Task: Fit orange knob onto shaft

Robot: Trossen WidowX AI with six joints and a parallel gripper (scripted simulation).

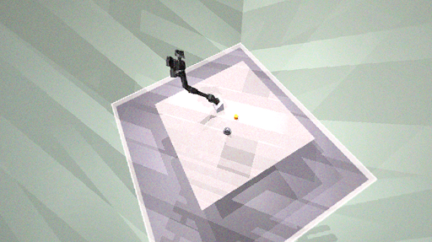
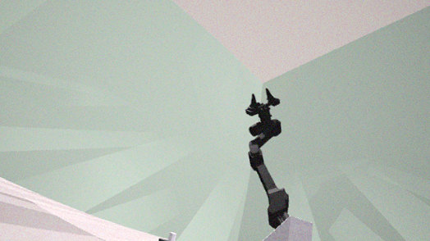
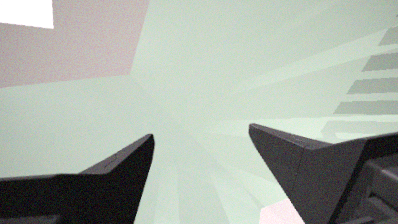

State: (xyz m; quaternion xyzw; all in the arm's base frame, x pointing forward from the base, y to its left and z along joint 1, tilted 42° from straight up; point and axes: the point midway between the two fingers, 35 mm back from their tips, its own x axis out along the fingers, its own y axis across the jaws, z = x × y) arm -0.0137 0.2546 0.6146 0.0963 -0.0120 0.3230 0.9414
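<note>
Now: gripper tip 220 mm short of the orange knob, 330 mm to the right of it and 720 mm above it. From my gripper tip the other things lie so: round pedestal (310 mm ahead, 170 mm to the left, 730 mm below).
</note>
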